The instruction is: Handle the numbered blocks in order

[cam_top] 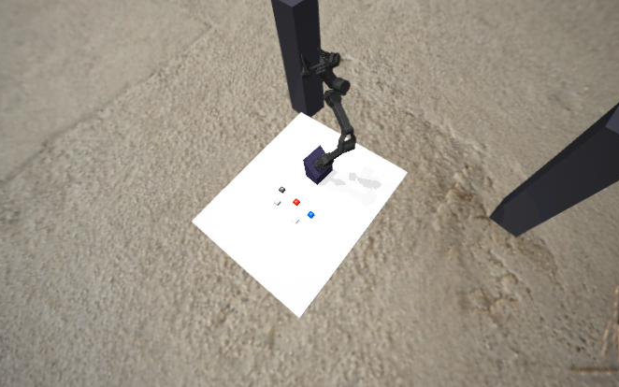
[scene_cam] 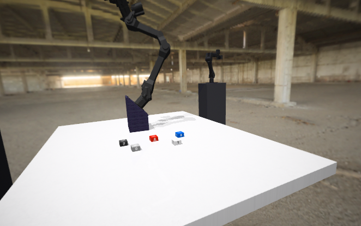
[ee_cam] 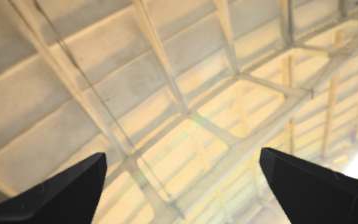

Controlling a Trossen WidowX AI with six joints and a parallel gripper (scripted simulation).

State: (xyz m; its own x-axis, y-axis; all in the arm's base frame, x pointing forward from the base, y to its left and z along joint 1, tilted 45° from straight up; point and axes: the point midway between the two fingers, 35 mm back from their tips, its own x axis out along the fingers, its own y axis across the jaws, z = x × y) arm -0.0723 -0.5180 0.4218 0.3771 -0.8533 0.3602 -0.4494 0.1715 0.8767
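The grey block is 810 mm below my gripper tip, 410 mm ahead of it and 30 mm to the left of it. Round my gripper tip: blue block 810 mm below, 320 mm ahead, 240 mm to the left; black block 810 mm below, 330 mm ahead, 20 mm to the right; red block 810 mm below, 320 mm ahead, 120 mm to the left.
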